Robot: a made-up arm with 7 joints.
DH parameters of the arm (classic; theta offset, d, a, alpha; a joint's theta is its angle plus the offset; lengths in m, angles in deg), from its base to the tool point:
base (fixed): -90 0.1 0 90
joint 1: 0 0.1 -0.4 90
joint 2: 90 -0.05 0.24 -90
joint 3: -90 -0.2 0.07 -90
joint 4: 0 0.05 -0.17 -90
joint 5: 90 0 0.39 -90
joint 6: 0 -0.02 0.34 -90
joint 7: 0 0.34 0 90
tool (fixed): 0 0.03 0 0
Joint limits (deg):
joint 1: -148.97..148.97
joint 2: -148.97..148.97
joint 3: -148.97..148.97
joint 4: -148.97..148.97
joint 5: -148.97..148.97
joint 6: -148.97..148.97
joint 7: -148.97..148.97
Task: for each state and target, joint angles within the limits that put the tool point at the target. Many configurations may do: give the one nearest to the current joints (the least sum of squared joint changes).
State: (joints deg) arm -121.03 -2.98 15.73 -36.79 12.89 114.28 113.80
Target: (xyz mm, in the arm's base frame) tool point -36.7 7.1 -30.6
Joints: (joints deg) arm -121.09 -55.35 16.04 -37.95 9.96 147.57 113.47
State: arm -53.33 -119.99 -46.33 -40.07 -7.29 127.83 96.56
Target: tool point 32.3 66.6 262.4
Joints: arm -4.73 -126.37 -22.40 -11.58 -1.35 97.96 101.53
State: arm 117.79 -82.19 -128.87 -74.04 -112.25 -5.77 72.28
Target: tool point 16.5 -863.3 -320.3
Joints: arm 134.06 -71.30 -140.01 -57.68 -148.97 -39.33 76.07
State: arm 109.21 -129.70 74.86 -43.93 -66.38 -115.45 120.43
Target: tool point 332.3 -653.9 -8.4
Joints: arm 97.51 -131.05 46.69 -51.73 -48.40 -100.46 120.20
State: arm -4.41 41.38 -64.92 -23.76 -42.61 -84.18 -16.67
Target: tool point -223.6 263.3 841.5
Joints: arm 6.22 42.84 -89.88 -29.00 -24.94 -63.96 -16.58
